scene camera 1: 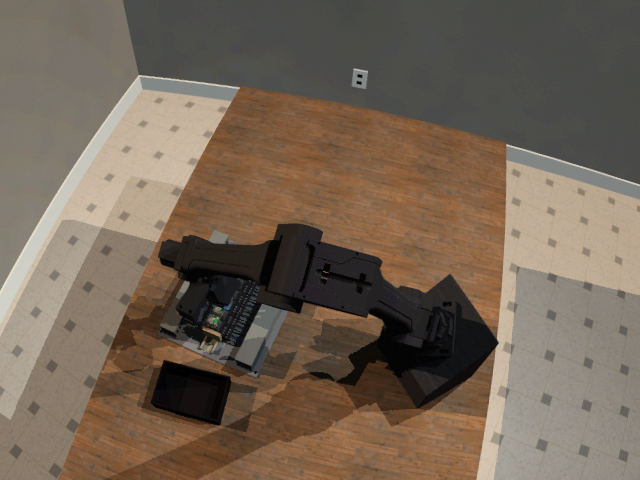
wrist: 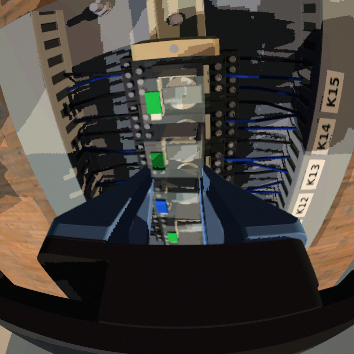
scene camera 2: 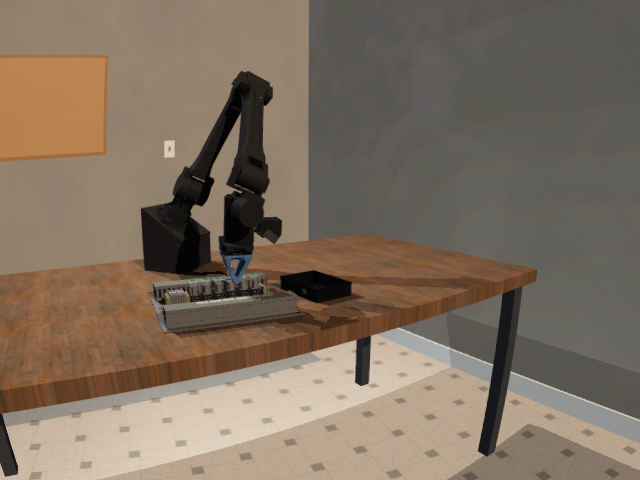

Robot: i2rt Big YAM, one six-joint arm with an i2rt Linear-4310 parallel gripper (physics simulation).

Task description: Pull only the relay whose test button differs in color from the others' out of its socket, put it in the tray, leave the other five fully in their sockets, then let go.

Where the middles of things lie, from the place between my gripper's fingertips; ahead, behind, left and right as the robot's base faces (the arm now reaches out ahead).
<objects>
I see the tan end bracket (wrist: 187,45) 7 cm to the left of my hand, 3 cm below it and 1 cm ahead of it.
</objects>
